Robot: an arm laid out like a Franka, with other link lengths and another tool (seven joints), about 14 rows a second.
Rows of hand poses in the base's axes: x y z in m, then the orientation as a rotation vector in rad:
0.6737 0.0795 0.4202 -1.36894 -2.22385 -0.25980
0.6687 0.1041 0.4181 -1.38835 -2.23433 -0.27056
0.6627 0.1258 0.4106 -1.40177 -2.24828 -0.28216
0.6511 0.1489 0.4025 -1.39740 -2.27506 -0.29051
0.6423 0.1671 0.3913 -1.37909 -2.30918 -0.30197
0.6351 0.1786 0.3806 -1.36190 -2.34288 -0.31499
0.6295 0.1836 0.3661 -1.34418 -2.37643 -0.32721
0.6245 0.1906 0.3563 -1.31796 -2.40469 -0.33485
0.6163 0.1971 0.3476 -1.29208 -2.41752 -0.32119
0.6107 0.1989 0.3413 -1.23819 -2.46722 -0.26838
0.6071 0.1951 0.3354 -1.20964 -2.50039 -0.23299
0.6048 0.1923 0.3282 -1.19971 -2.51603 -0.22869
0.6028 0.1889 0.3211 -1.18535 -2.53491 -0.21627
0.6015 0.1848 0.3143 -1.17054 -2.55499 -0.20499
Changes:
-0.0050 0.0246 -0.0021 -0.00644 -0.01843 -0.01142
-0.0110 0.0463 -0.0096 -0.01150 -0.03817 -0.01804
-0.0226 0.0694 -0.0177 -0.01667 -0.06114 -0.00883
-0.0314 0.0876 -0.0289 -0.01781 -0.08723 0.01063
-0.0386 0.0991 -0.0396 -0.01868 -0.11420 0.02870
-0.0442 0.1041 -0.0541 -0.01999 -0.14077 0.04696
-0.0492 0.1111 -0.0639 -0.01828 -0.15922 0.06979
-0.0574 0.1176 -0.0726 -0.02125 -0.15662 0.09228
-0.0630 0.1194 -0.0789 -0.05157 -0.15979 0.14962
-0.0666 0.1156 -0.0848 -0.07524 -0.16470 0.18281
-0.0689 0.1128 -0.0920 -0.08106 -0.17318 0.19370
-0.0709 0.1094 -0.0991 -0.09122 -0.18003 0.20966
-0.0722 0.1053 -0.1059 -0.10122 -0.18838 0.22586

